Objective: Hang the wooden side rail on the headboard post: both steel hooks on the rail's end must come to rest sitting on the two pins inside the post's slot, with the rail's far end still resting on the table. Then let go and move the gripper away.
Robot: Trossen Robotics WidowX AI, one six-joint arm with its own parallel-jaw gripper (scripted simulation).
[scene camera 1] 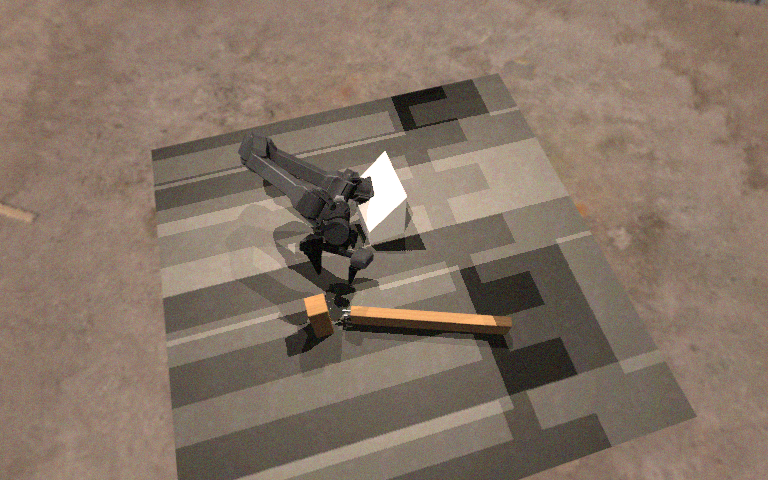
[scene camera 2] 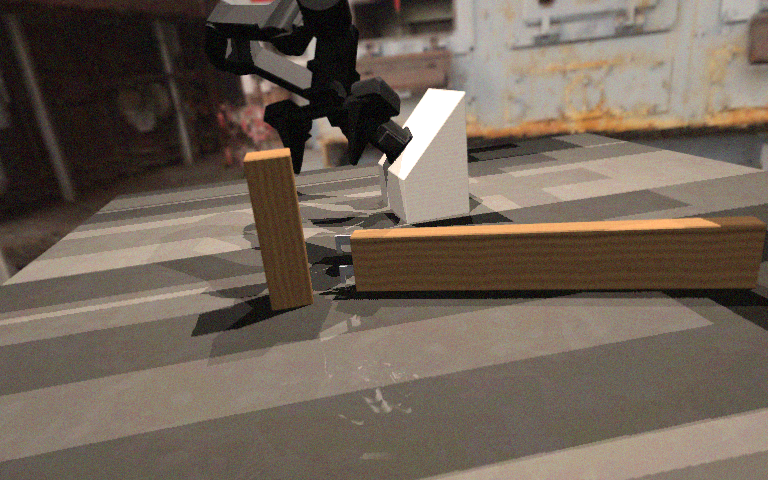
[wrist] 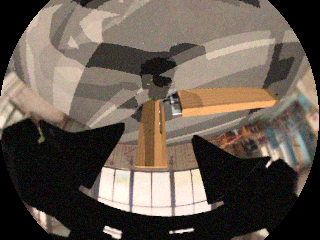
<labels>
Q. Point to a headboard post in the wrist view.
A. At 151,147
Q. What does my gripper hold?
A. Nothing.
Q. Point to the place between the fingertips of my gripper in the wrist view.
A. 159,132
</labels>
